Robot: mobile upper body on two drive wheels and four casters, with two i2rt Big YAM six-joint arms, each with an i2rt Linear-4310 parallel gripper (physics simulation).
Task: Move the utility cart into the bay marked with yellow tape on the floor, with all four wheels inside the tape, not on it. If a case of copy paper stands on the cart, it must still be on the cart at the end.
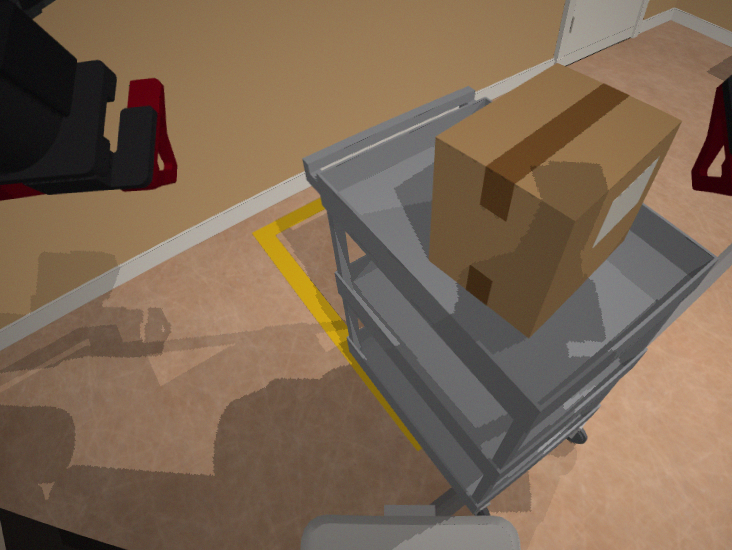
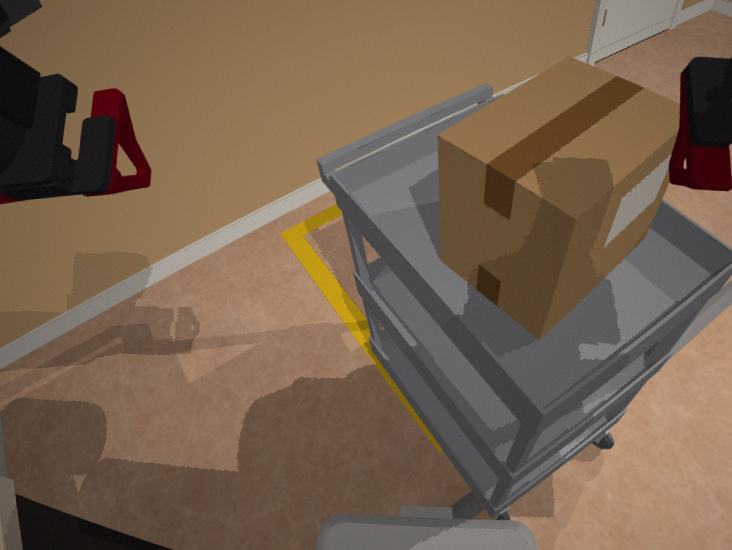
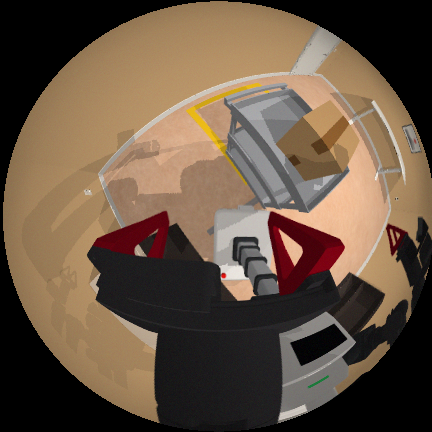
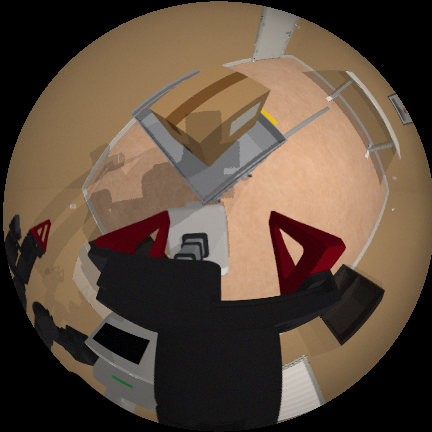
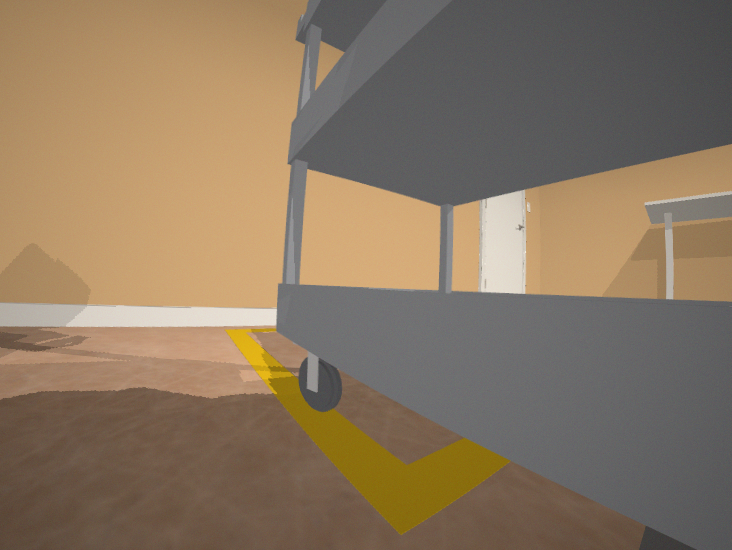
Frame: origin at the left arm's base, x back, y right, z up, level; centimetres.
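Seen in the pictures: left gripper, fingertip midpoint: (image 1: 114,178) (image 2: 95,183) (image 3: 218,216) (image 4: 46,222); right gripper, fingertip midpoint: (image 3: 389,226) (image 4: 218,215).
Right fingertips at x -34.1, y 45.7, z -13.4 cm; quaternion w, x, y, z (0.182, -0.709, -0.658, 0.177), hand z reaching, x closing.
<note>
Offsets run from my right fingertips to a thing's middle.
A grey utility cart (image 1: 426,299) (image 2: 437,301) (image 3: 260,112) (image 4: 182,159) (image 5: 473,354) stands at an angle close in front of me. A brown carton {dx -35.1, dy -0.6, dz -34.3 cm} (image 1: 473,236) (image 2: 532,136) (image 3: 320,145) (image 4: 215,95) rests on its top tray. Yellow tape (image 1: 297,277) (image 2: 323,277) (image 3: 205,125) (image 4: 270,117) (image 5: 366,461) runs along and under the cart. One wheel {dx -46.4, dy -33.0, dz -122.6 cm} (image 5: 322,387) appears at the tape's inner edge; another wheel {dx -25.0, dy +26.7, dz -122.6 cm} (image 1: 576,435) (image 2: 603,440) stands near the cart's near corner. The other wheels' places against the tape are hidden. My left gripper (image 3: 218,216) and right gripper (image 4: 220,212) are open, apart from the cart.
A tan wall (image 1: 295,88) with a white baseboard stands behind the bay. A white door (image 1: 597,29) (image 4: 275,35) is farther back. A white-edged table (image 5: 668,254) stands at the right. My grey base (image 1: 414,535) is close to the cart's near corner.
</note>
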